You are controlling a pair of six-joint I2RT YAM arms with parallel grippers.
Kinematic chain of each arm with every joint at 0, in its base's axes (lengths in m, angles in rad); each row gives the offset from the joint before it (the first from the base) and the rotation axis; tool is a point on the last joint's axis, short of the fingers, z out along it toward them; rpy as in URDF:
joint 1: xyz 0 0 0.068 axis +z
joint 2: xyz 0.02 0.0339 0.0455 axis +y
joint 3: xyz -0.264 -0.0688 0 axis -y
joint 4: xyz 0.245 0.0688 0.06 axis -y
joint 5: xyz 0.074 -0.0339 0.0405 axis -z
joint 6: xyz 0.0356 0 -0.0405 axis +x
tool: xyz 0 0 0 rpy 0 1.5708 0
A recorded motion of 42 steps. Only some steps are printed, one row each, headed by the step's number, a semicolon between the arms.
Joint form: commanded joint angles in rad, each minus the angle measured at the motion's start. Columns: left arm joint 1, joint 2, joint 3, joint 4, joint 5, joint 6; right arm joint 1, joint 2, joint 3, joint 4, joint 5, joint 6.
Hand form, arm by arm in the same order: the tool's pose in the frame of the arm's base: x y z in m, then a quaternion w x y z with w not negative. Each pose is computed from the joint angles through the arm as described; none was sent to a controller.
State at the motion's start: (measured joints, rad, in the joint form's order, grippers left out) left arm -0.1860 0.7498 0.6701 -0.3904 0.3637 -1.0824; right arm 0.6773 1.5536 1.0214 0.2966 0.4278 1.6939
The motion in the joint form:
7: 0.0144 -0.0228 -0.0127 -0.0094 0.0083 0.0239; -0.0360 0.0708 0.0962 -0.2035 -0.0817 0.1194
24: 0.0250 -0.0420 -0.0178 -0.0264 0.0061 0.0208; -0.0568 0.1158 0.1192 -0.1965 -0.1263 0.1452
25: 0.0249 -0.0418 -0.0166 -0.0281 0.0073 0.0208; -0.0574 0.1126 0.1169 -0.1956 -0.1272 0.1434
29: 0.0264 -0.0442 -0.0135 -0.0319 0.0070 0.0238; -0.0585 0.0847 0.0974 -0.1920 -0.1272 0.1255
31: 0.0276 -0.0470 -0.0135 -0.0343 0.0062 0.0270; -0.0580 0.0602 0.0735 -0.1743 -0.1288 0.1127
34: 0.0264 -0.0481 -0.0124 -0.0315 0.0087 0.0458; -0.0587 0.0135 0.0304 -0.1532 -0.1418 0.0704
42: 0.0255 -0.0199 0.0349 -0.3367 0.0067 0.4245; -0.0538 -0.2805 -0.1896 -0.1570 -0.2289 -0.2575
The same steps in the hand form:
7: 0.1622 -0.0412 0.2833 0.32909 -0.27191 0.79798 -0.42544; 0.3084 0.2152 0.2674 0.31715 0.53456 0.63508 0.45862
24: 0.1587 -0.0388 0.2827 0.33022 -0.27848 0.79658 -0.42292; 0.3202 0.2158 0.2595 0.29779 0.54260 0.63566 0.46136
25: 0.1586 -0.0388 0.2829 0.32960 -0.27825 0.79678 -0.42318; 0.3198 0.2153 0.2600 0.29818 0.54187 0.63571 0.46189
29: 0.1581 -0.0385 0.2840 0.33127 -0.27742 0.79664 -0.42268; 0.3149 0.2113 0.2638 0.30381 0.53531 0.63715 0.46388
31: 0.1575 -0.0382 0.2841 0.33257 -0.27677 0.79681 -0.42178; 0.3102 0.2083 0.2661 0.30801 0.52892 0.63626 0.46964
34: 0.1574 -0.0385 0.2849 0.33745 -0.26722 0.79863 -0.42061; 0.3012 0.2021 0.2697 0.31609 0.51052 0.64318 0.47516
42: 0.1440 -0.0364 0.2702 0.29174 -0.15090 0.89197 -0.31065; 0.2425 0.1658 0.2831 0.37225 0.37088 0.71280 0.46453

